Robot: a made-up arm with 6 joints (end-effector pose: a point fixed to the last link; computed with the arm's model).
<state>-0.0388 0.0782 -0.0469 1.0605 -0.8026 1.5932</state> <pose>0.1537 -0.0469 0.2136 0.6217 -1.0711 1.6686</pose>
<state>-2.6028 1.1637 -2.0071 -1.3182 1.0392 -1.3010</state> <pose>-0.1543 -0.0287 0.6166 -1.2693 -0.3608 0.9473</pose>
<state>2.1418 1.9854 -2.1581 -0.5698 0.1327 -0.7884</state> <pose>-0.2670 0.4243 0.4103 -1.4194 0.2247 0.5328</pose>
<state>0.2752 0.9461 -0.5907 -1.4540 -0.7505 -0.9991</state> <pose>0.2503 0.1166 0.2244 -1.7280 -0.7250 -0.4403</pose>
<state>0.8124 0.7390 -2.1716 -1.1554 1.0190 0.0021</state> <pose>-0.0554 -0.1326 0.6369 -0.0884 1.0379 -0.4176</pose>
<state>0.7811 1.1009 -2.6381 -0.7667 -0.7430 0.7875</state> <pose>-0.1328 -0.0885 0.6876 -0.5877 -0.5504 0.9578</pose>
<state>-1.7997 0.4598 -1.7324 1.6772 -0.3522 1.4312</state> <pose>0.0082 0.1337 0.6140 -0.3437 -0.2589 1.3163</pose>
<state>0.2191 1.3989 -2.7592 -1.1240 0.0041 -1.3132</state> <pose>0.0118 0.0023 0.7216 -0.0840 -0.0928 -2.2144</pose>
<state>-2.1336 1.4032 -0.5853 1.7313 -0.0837 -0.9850</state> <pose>-0.1704 -0.2601 0.0728 2.5447 0.6161 0.0297</pose>
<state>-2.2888 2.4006 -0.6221 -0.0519 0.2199 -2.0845</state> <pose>-0.1023 -0.1159 -0.1779 2.8455 0.1702 2.9644</pose>
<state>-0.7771 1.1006 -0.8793 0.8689 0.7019 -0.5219</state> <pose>0.2423 -0.1931 0.2575 2.4177 0.8125 2.0942</pose>
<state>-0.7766 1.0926 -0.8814 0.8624 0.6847 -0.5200</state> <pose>0.2415 -0.1932 0.2610 2.4191 0.8339 2.0827</pose>
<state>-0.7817 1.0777 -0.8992 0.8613 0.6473 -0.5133</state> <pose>0.2393 -0.1953 0.2735 2.3930 0.8850 2.0264</pose>
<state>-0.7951 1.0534 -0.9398 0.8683 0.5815 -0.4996</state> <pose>0.2339 -0.1992 0.2991 2.3044 0.9730 1.8857</pose>
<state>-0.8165 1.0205 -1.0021 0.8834 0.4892 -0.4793</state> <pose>0.2231 -0.2027 0.3372 2.0928 1.0760 1.6061</pose>
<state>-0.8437 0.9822 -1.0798 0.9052 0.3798 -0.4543</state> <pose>0.2056 -0.2023 0.3837 1.7003 1.1363 1.1411</pose>
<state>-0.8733 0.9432 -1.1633 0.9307 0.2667 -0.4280</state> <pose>0.1822 -0.1958 0.4316 1.2554 1.0961 0.6302</pose>
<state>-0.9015 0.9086 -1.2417 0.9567 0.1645 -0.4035</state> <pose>0.1569 -0.1842 0.4734 0.9645 0.9822 0.2877</pose>
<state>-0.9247 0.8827 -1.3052 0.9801 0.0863 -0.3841</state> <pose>0.1350 -0.1711 0.5045 0.8188 0.8629 0.1083</pose>
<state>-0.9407 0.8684 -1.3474 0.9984 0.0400 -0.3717</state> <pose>0.1206 -0.1615 0.5230 0.7551 0.7799 0.0277</pose>
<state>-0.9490 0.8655 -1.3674 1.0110 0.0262 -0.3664</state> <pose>0.1149 -0.1577 0.5304 0.7378 0.7451 0.0074</pose>
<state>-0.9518 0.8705 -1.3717 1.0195 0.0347 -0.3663</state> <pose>0.1156 -0.1588 0.5306 0.7461 0.7455 0.0210</pose>
